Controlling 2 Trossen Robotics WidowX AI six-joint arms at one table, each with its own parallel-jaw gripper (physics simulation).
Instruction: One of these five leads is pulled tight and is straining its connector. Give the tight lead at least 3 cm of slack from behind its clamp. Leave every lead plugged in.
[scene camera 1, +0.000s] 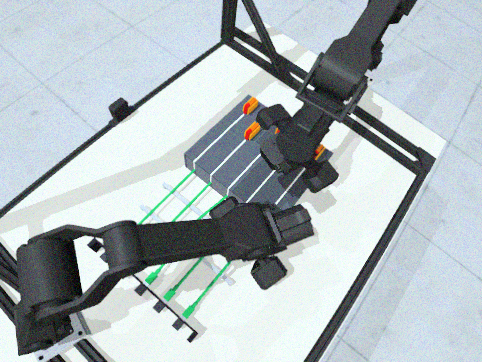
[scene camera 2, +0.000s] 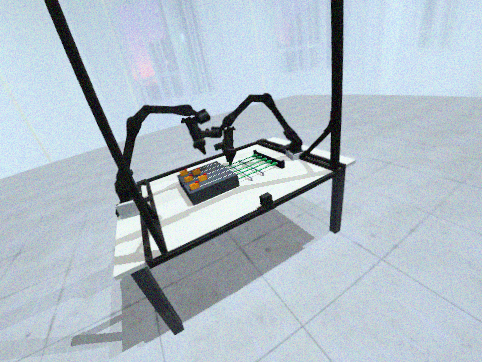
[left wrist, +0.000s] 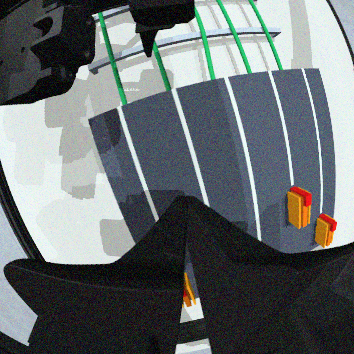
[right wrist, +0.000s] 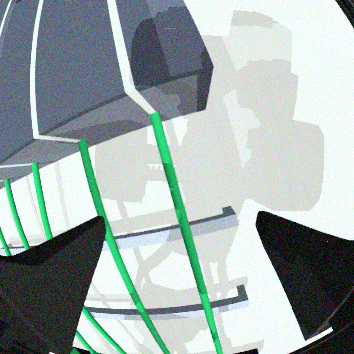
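Five green leads run from the dark block to connectors at a black rail. The end lead looks straight; I cannot tell which lead is tight. Orange-and-red clamps stand on the block; others are partly hidden. My left gripper is shut and empty above the block. My right gripper is open above the leads, two of them showing between its fingers, one close to the left-hand fingertip.
Two pale crossbars run across the leads between block and rail. My two arms are close together over the block and leads, the right arm hiding part of the leads in scene camera 1. A dark frame edges the table.
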